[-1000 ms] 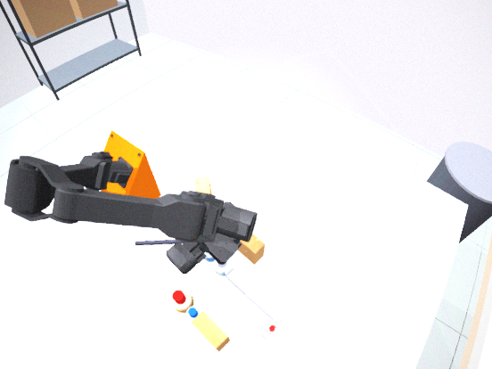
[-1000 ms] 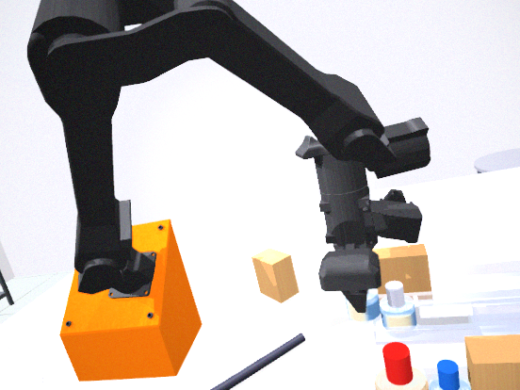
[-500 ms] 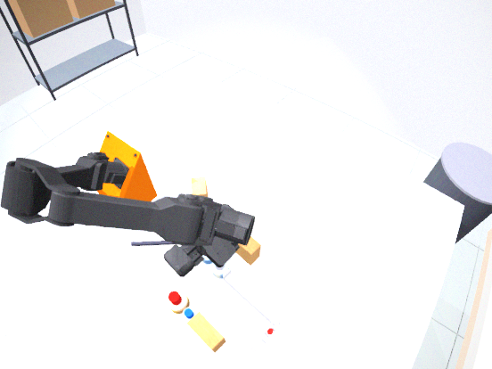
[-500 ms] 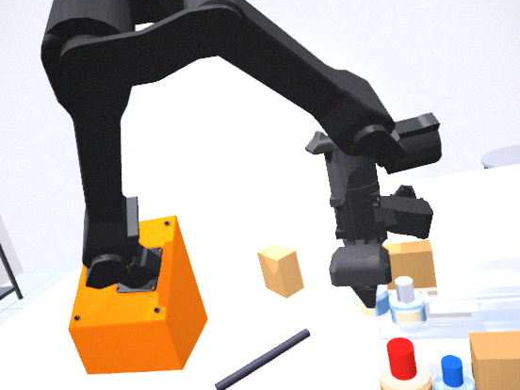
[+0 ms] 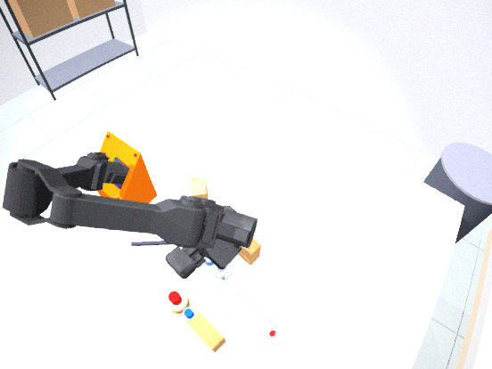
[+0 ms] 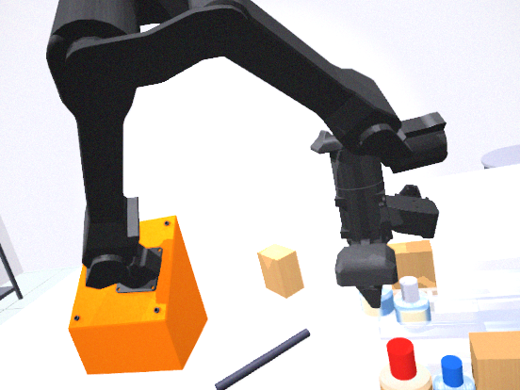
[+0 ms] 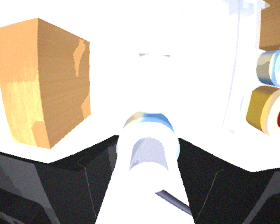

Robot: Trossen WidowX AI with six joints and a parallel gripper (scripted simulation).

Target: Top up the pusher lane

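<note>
My gripper tip is 15 cm past the dark rod, 6 cm to the left of it and 4 cm above it.
</note>
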